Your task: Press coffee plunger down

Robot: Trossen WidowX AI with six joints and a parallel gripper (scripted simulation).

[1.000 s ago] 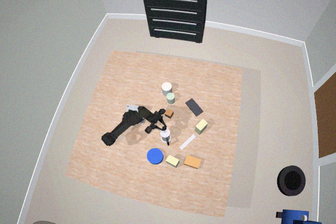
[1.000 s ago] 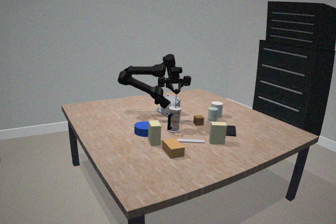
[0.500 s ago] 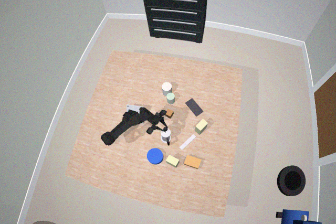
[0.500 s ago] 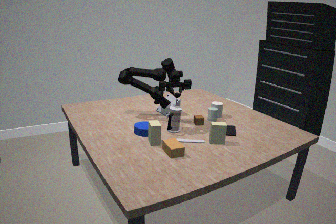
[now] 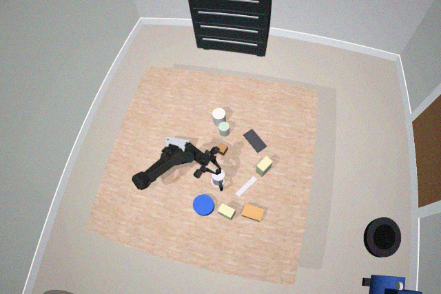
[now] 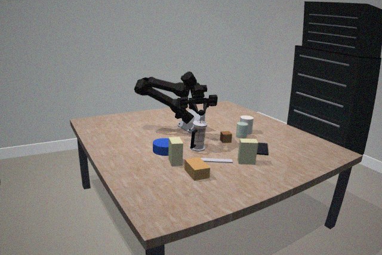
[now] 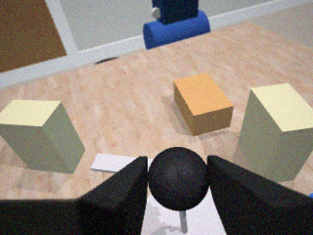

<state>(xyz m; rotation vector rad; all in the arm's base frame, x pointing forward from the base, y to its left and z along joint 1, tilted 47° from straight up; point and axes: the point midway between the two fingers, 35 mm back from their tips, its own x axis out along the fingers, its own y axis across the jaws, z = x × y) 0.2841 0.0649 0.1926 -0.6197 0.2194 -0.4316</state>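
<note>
The coffee press is 10 mm behind my gripper tip, 10 mm to the right of it and 100 mm below it. The rest, counted from my gripper tip: orange block (220 mm ahead, 140 mm to the right, 170 mm below); then white strip (140 mm ahead, 10 mm to the left, 190 mm below); then blue disc (60 mm behind, 170 mm to the right, 170 mm below).
</note>
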